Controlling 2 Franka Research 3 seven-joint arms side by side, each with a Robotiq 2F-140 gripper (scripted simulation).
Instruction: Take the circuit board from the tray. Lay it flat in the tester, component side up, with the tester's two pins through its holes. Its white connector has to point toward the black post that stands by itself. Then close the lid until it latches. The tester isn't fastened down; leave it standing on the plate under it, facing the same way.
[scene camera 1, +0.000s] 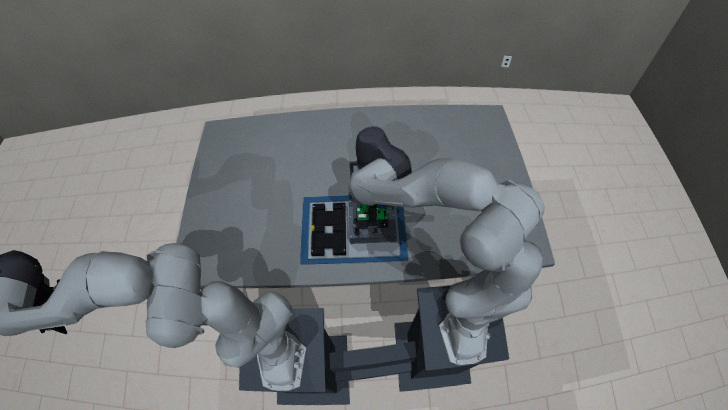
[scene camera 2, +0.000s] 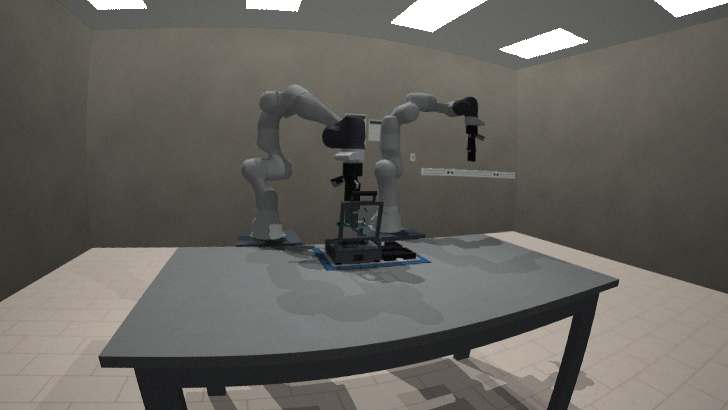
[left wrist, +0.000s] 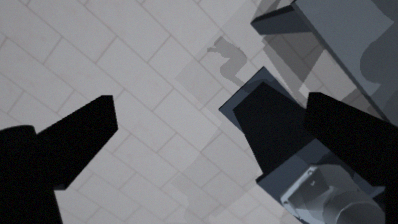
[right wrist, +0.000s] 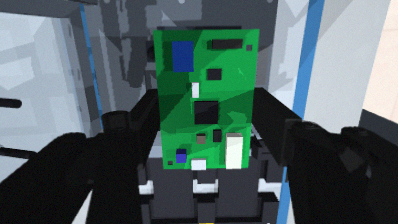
In view: my left gripper (left wrist: 210, 111), my right gripper (right wrist: 205, 104), a tester (scene camera 2: 353, 252) and a green circuit board (right wrist: 205, 78).
The tester also shows in scene camera 1 (scene camera 1: 373, 234) and in the right wrist view (right wrist: 118, 45). The left wrist view does not show the tester: it is out of frame. The left wrist view misses the green circuit board: it is out of frame.
